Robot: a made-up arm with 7 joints.
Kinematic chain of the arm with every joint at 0, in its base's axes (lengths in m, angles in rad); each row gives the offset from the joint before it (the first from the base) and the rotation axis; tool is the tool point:
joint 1: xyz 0 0 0.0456 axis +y
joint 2: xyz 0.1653 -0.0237 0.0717 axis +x
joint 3: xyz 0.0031 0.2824 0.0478 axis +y
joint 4: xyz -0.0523 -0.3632 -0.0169 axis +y
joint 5: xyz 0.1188 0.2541 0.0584 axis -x
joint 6: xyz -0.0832 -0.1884 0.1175 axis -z
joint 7: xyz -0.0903 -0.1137 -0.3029 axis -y
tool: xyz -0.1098 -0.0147 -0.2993
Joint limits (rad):
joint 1: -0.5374..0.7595
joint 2: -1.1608..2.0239
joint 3: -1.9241..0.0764
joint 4: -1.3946..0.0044
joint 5: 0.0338..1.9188
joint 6: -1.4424..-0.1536
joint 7: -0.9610..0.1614
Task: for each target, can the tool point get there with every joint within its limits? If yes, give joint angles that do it. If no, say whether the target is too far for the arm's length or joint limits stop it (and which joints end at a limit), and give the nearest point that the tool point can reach.
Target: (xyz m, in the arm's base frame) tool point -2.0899 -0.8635 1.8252
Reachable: no: too far | nearest point -0.5116 -0.2509 0.6199 | short by 2.078 m
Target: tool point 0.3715 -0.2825 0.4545
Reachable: yes | joints 0.1141 -0.5126 -1.7392 -0.3839 0.3907 -1.3192 -0.0738
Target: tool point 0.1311 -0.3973 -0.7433
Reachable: no: joint limits stop it (at a limit: joint 3, joint 4, joint 5, joint 7) | nearest point 0.1116 -0.3484 -0.6257 | short by 0.129 m
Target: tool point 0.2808 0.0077 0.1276
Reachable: no: joint limits stop it (at a limit: joint 1, joint 3, joint 4, joint 6, joint 7) | nearest point 0.4690 0.0456 0.0362 | short by 0.213 m
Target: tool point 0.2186 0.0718 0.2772
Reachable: no: joint limits stop it (at a limit: joint 2, joint 3, joint 4, joint 6, joint 7) | nearest point 0.3254 0.1106 0.3903 | short by 0.160 m
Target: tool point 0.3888 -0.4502 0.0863
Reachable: yes | joints 0.0651 -0.1936 -1.3886 -0.4867 0.2682 -0.7071 -0.5530
